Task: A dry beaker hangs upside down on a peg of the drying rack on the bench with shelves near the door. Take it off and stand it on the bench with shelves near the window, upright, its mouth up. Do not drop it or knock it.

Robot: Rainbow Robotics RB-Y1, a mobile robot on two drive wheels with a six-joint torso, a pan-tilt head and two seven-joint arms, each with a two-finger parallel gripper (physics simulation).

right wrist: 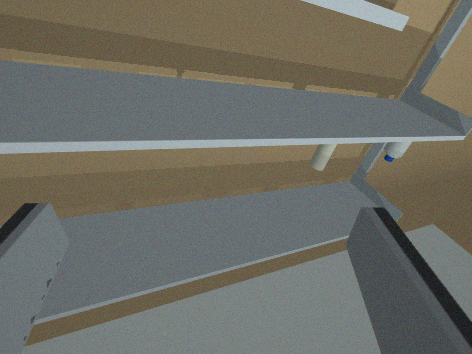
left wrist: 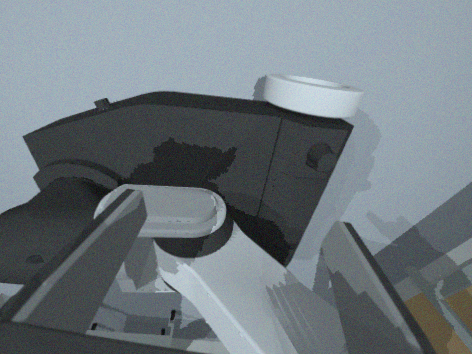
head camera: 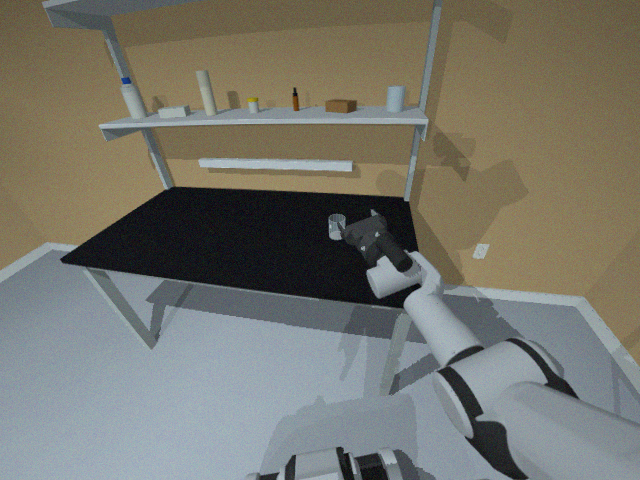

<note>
In view: the left gripper (left wrist: 237, 218), the right gripper (head camera: 355, 218) and a shelf (head camera: 273, 242).
The right gripper is seen too in the right wrist view (right wrist: 210, 224). The shelf is seen too in the right wrist view (right wrist: 113, 256).
</note>
